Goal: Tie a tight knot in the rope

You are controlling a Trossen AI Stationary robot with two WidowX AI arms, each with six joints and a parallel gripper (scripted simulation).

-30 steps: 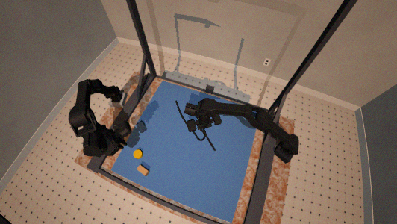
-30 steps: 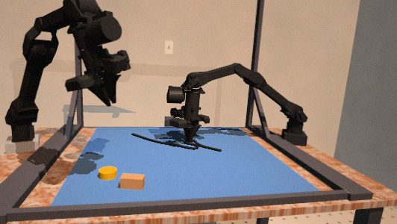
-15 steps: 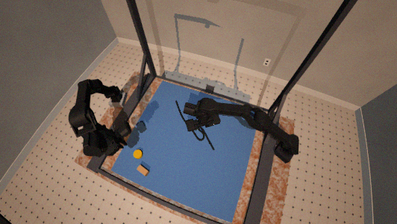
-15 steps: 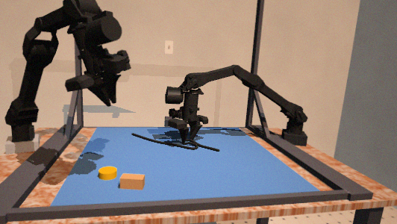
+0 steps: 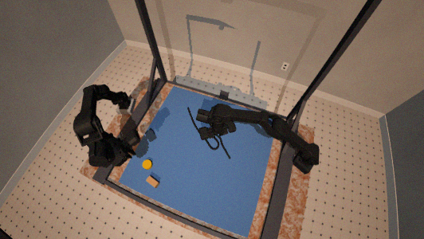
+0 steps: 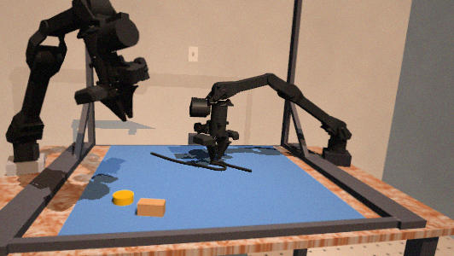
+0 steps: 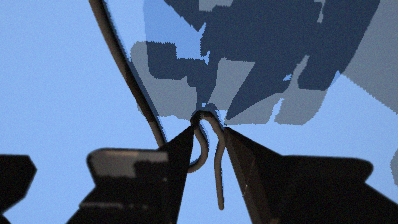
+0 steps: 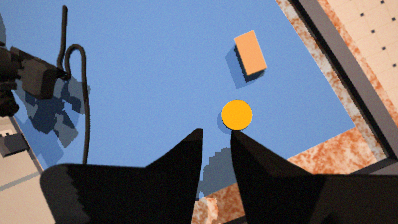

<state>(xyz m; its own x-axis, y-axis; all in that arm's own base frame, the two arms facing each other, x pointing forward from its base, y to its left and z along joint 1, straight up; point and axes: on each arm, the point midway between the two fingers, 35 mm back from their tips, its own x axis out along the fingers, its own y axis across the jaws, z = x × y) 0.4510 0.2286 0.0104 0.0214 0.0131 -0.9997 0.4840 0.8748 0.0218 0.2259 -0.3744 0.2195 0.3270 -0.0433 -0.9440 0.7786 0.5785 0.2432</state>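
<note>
Right now my left hand is 90 mm short of the blue mat, 50 mm to the left of it and 50 mm above it. From my left hand the other things lie so: yellow disc (300 mm to the right, 280 mm ahead, 40 mm below); then orange block (350 mm ahead, 230 mm to the right, 30 mm below).
</note>
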